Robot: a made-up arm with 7 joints.
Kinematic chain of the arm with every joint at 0, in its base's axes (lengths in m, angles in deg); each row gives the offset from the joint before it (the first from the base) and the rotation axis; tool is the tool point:
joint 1: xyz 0 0 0.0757 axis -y
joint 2: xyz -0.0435 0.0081 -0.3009 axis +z
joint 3: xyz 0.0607 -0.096 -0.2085 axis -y
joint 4: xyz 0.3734 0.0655 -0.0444 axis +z
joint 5: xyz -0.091 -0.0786 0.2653 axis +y
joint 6: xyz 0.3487 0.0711 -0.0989 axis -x
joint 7: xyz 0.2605 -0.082 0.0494 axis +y
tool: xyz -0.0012 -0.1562 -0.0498
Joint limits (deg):
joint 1: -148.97..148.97
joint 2: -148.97..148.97
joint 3: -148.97..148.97
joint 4: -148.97..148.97
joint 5: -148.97..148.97
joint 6: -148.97..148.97
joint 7: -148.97..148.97
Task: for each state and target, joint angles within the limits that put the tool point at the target. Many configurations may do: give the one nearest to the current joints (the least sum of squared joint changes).
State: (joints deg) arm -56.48 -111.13 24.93 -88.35 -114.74 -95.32 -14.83
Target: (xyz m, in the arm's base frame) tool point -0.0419 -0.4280 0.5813
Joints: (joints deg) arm -39.21 -112.65 -3.54 -87.28 -103.65 -98.76 -12.81
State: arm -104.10 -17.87 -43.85 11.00 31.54 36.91 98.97
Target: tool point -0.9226 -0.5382 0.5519
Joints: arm -130.75 -35.33 -35.33 -10.03 44.37 27.81 96.67
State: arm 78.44 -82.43 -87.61 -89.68 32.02 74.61 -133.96
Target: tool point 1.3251 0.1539 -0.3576
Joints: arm 89.43 -100.65 -110.65 -48.18 16.83 92.39 -132.43
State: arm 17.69 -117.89 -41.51 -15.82 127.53 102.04 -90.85
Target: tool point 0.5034 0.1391 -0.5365
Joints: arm 26.57 -113.87 -47.12 -13.84 127.81 101.12 -90.72
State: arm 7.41 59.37 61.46 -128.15 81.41 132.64 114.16
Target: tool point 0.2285 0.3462 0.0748
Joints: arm -1.29 70.42 88.58 -124.67 85.56 125.52 110.62
